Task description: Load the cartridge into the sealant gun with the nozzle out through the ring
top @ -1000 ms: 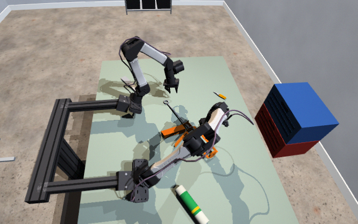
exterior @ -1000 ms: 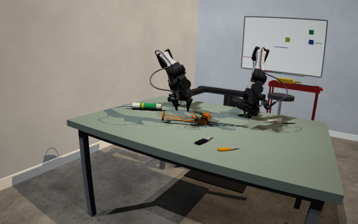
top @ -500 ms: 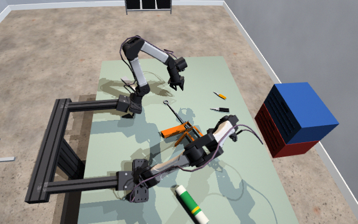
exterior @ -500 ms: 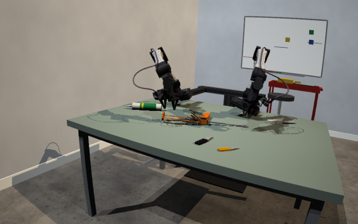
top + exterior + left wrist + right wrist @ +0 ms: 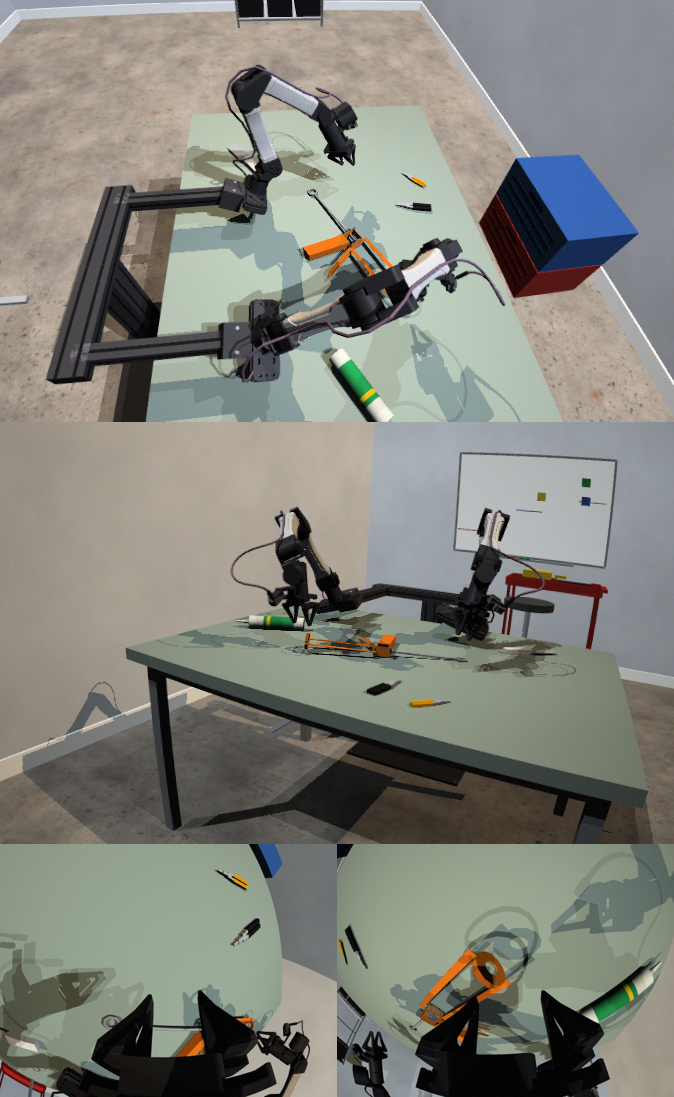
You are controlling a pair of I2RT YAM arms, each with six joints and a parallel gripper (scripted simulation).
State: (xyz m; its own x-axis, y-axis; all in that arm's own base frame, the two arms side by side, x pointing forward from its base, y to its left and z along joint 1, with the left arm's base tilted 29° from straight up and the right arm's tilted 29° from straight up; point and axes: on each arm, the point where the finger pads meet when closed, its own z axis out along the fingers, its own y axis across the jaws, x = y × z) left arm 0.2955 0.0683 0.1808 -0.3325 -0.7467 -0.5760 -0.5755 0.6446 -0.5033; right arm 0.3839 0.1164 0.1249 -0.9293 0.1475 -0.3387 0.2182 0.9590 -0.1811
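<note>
Right now the cartridge is 170 mm behind my right hand, 250 mm to the right of it and 70 mm below it. From my right hand the other things lie so: grey thumb plate 100 mm behind, 280 mm to the left, 80 mm below; then plunger rod 150 mm behind, 370 mm to the left, 80 mm below; then orange sealant gun 130 mm behind, 250 mm to the left, 70 mm below.
</note>
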